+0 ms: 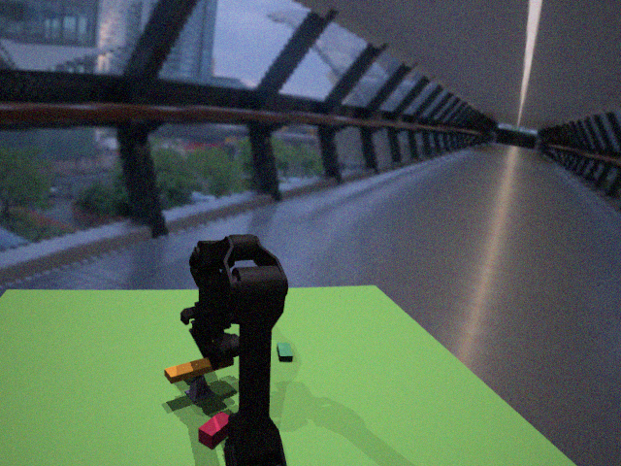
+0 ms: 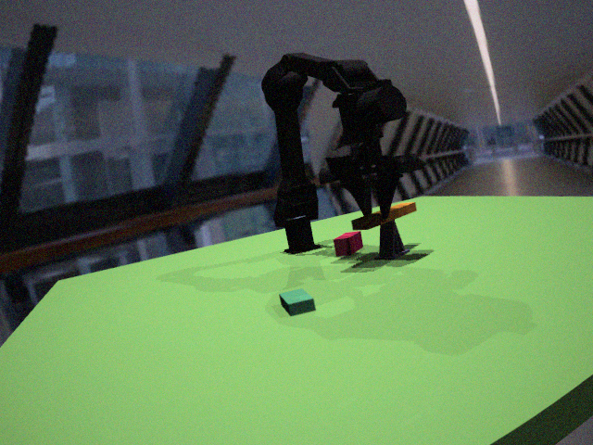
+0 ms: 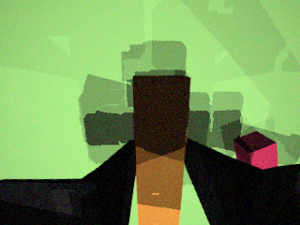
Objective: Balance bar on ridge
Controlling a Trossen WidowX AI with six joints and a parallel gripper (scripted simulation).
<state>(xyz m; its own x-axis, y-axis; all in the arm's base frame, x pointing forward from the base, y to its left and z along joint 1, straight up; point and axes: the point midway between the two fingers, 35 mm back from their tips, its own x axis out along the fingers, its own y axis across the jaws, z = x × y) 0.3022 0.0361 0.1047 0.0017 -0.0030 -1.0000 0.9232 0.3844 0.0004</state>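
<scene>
The orange bar is 10 mm behind my gripper tip and 30 mm to the left of it. Also, from my gripper tip: red block: 150 mm behind, 10 mm to the left, 50 mm below; teal block: 130 mm ahead, 210 mm to the right, 60 mm below.
</scene>
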